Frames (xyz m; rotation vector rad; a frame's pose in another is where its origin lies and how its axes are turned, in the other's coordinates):
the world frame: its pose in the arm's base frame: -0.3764 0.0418 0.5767 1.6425 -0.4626 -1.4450
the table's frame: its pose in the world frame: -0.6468 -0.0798 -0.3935 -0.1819 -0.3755 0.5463
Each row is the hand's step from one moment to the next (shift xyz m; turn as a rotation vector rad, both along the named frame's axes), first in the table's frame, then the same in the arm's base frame.
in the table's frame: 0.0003 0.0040 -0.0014 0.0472 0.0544 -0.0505
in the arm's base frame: 0.0027 -0.0002 0.0033 0.0692 -0.0439 0.0319
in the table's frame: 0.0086 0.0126 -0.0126 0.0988 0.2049 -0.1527
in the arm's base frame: 0.0167 -0.0078 0.0072 0.2205 -0.0893 0.1358
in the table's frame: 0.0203 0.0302 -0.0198 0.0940 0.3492 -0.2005
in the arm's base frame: 0.0303 -0.0191 0.0208 0.3152 -0.0824 0.2546
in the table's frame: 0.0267 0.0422 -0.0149 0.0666 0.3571 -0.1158
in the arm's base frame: 0.0304 -0.0259 0.0335 0.2370 -0.0612 0.2923
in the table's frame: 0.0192 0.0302 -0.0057 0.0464 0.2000 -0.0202
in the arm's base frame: 0.0171 -0.0190 0.0257 0.0916 -0.0466 0.1789
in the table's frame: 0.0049 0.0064 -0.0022 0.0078 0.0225 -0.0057
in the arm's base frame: 0.0046 -0.0048 0.0051 0.0137 -0.0076 0.0189
